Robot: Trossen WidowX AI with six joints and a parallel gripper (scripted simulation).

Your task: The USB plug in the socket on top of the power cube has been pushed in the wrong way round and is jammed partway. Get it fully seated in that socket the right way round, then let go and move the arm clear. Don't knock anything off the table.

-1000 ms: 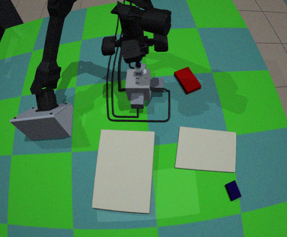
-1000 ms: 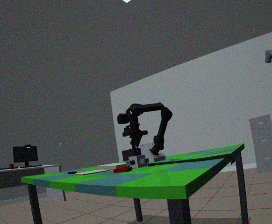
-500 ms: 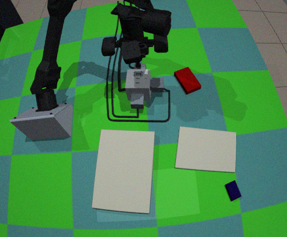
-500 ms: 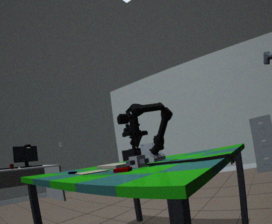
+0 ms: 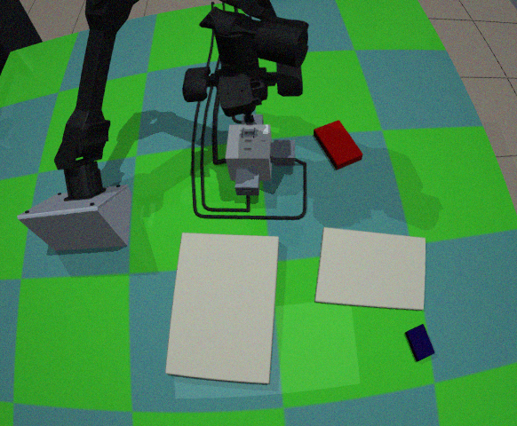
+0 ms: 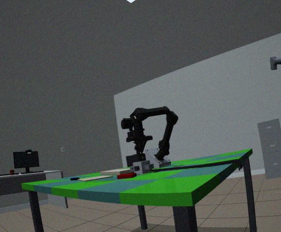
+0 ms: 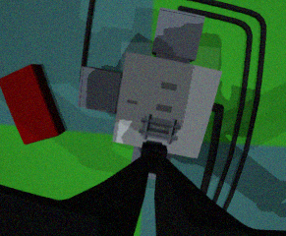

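Right now my gripper tip is 2 cm above the dark USB plug. The rest, counted from my gripper tip: blue block (30 cm ahead, 37 cm to the right, 13 cm below); then red block (16 cm ahead, 2 cm to the left, 12 cm below); then USB socket (6 cm below).
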